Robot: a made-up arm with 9 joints. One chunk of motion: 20 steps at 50 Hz.
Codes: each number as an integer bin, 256 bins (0 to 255) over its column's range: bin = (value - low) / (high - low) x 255, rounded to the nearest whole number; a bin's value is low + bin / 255 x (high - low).
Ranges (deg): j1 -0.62..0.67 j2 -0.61..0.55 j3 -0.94..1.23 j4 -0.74..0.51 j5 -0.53..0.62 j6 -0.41..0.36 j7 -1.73..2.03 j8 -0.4..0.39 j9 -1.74..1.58
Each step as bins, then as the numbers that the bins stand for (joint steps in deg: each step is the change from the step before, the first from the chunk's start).
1 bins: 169 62 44 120 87 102 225 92 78
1 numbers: 0.235 -0.328 -0.566 -0.152 -0.138 -0.102 1.588 -0.115 -0.724
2 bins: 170 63 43 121 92 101 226 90 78
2 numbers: 0.240 -0.323 -0.574 -0.147 -0.115 -0.105 1.602 -0.121 -0.724
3 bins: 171 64 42 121 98 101 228 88 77
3 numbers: 0.245 -0.319 -0.583 -0.147 -0.088 -0.105 1.632 -0.127 -0.737
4 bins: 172 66 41 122 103 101 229 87 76
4 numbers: 0.250 -0.310 -0.591 -0.142 -0.065 -0.105 1.647 -0.130 -0.751
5 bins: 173 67 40 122 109 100 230 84 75
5 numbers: 0.255 -0.305 -0.600 -0.142 -0.038 -0.108 1.661 -0.140 -0.764
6 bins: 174 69 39 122 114 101 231 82 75
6 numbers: 0.260 -0.296 -0.608 -0.142 -0.016 -0.105 1.676 -0.146 -0.764
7 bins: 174 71 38 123 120 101 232 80 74
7 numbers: 0.260 -0.287 -0.617 -0.137 0.011 -0.105 1.691 -0.152 -0.777
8 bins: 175 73 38 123 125 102 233 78 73
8 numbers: 0.265 -0.278 -0.617 -0.137 0.034 -0.102 1.706 -0.158 -0.790
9 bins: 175 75 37 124 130 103 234 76 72
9 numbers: 0.265 -0.269 -0.625 -0.132 0.056 -0.099 1.720 -0.165 -0.803
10 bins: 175 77 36 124 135 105 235 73 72
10 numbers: 0.265 -0.260 -0.634 -0.132 0.079 -0.093 1.735 -0.174 -0.803
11 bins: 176 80 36 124 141 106 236 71 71
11 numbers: 0.270 -0.246 -0.634 -0.132 0.106 -0.090 1.750 -0.180 -0.816
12 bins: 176 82 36 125 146 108 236 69 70
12 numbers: 0.270 -0.237 -0.634 -0.127 0.128 -0.084 1.750 -0.186 -0.829
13 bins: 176 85 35 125 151 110 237 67 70
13 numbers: 0.270 -0.223 -0.642 -0.127 0.151 -0.078 1.765 -0.192 -0.829
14 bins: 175 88 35 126 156 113 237 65 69
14 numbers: 0.265 -0.210 -0.642 -0.122 0.174 -0.069 1.765 -0.199 -0.842
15 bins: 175 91 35 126 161 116 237 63 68
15 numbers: 0.265 -0.196 -0.642 -0.122 0.196 -0.060 1.765 -0.205 -0.855
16 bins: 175 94 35 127 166 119 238 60 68
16 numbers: 0.265 -0.182 -0.642 -0.117 0.219 -0.051 1.779 -0.214 -0.855
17 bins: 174 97 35 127 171 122 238 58 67
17 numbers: 0.260 -0.169 -0.642 -0.117 0.241 -0.042 1.779 -0.220 -0.868
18 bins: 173 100 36 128 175 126 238 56 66
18 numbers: 0.255 -0.155 -0.634 -0.113 0.259 -0.030 1.779 -0.227 -0.881
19 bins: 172 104 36 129 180 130 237 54 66
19 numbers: 0.250 -0.137 -0.634 -0.108 0.282 -0.017 1.765 -0.233 -0.881
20 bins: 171 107 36 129 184 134 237 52 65
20 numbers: 0.245 -0.123 -0.634 -0.108 0.300 -0.005 1.765 -0.239 -0.894
